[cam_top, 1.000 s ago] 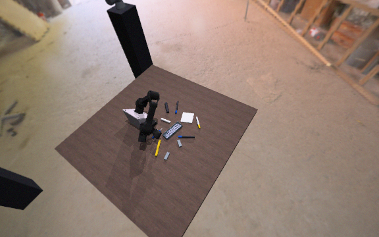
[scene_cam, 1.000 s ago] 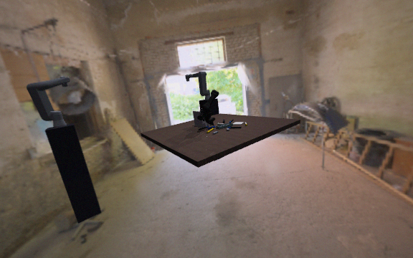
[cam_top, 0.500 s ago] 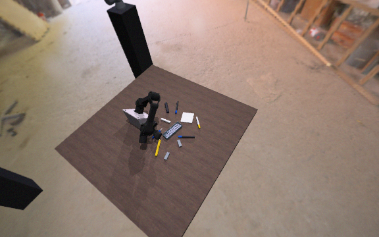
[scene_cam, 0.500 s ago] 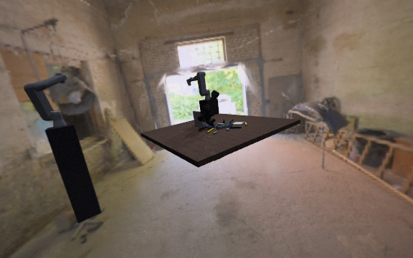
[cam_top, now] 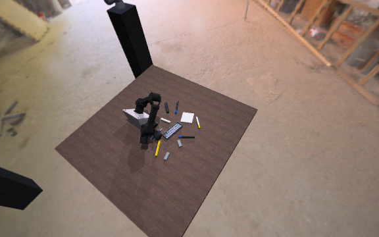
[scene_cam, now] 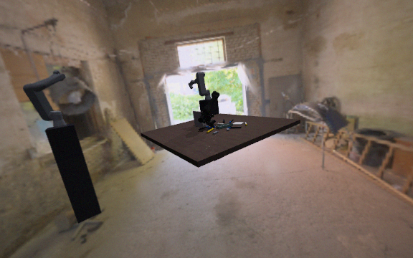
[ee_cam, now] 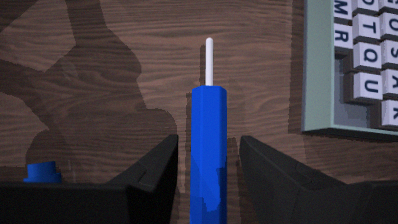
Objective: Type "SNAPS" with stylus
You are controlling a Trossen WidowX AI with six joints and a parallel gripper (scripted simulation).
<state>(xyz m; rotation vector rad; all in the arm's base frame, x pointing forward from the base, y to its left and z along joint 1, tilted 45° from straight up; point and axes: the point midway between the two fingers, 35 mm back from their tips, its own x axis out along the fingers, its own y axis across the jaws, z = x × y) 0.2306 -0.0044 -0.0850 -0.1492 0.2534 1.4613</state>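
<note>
The white pad lies 270 mm to the left of my gripper tip, 140 mm ahead of it and 10 mm below it.
</note>
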